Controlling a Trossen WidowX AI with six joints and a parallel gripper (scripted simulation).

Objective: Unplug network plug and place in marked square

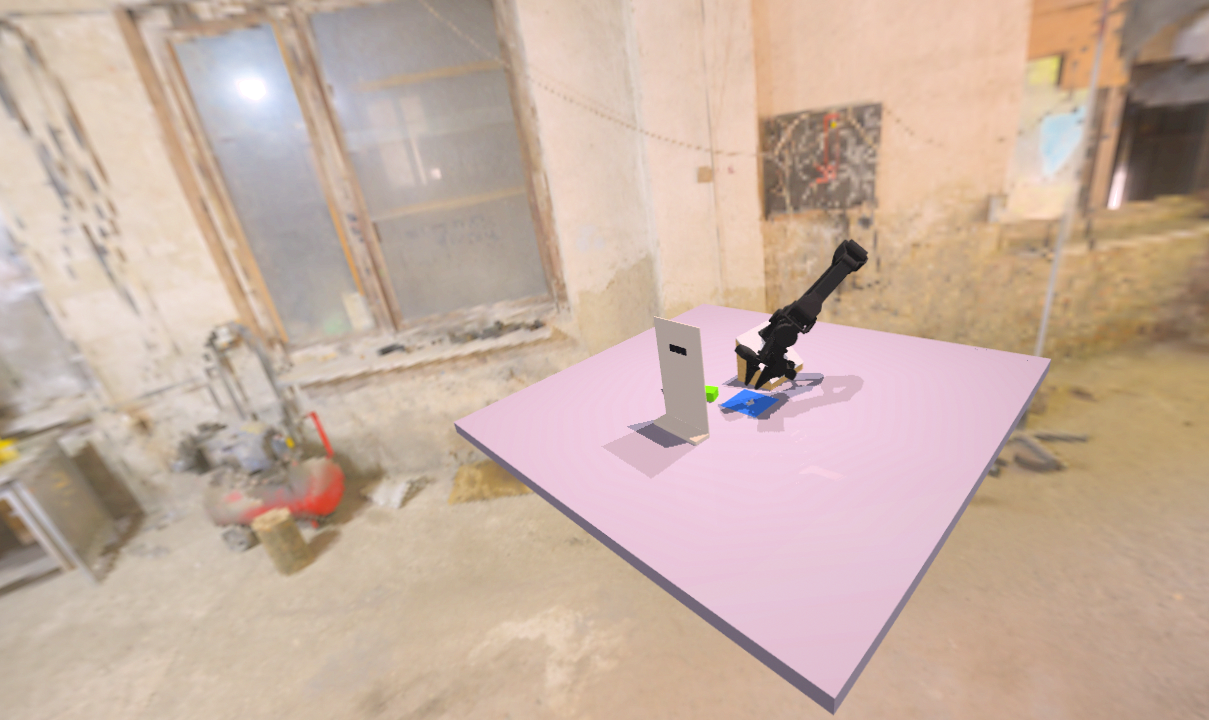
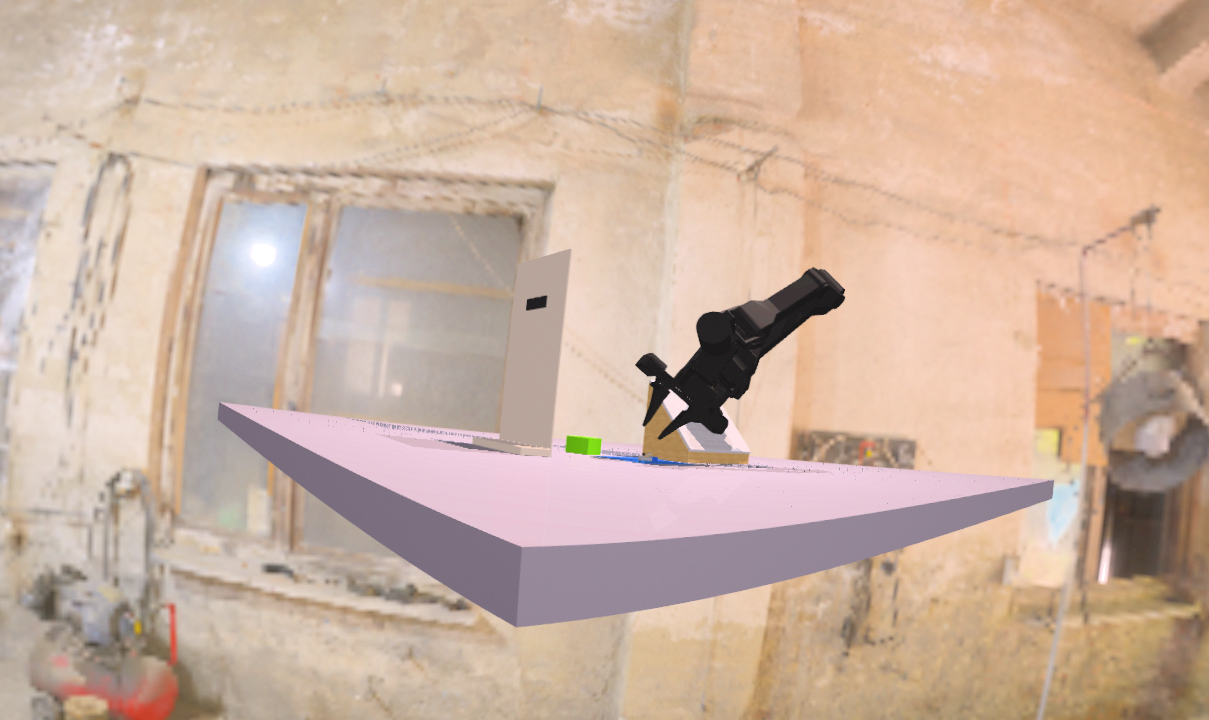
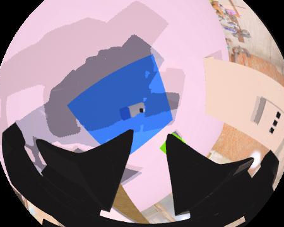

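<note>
The grey plug lies 40 mm below my gripper tip, 10 mm to the left of it and 10 mm ahead of it. From my gripper tip the other things lie so: beige upright panel (220 mm ahead, 90 mm above, 70 mm to the right).
</note>
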